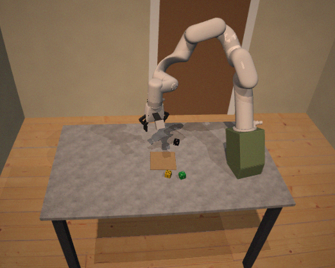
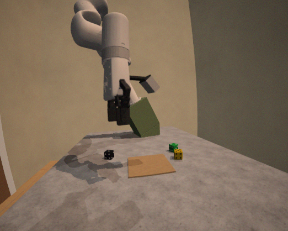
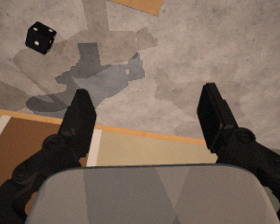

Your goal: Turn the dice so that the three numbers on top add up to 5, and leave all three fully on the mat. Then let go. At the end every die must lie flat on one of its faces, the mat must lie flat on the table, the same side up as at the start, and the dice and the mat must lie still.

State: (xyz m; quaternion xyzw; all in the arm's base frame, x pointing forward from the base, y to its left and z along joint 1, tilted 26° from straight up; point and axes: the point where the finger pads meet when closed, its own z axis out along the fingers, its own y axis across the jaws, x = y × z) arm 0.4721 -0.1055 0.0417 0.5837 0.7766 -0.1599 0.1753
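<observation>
My hand is 14 cm past the black die, 4 cm to the left of it and 15 cm above it. From my hand the other things lie so: tan mat 4 cm behind, 9 cm to the left, 17 cm below; then green die 13 cm behind, 22 cm to the left, 15 cm below; then yellow die 5 cm behind, 21 cm to the left, 15 cm below.
</observation>
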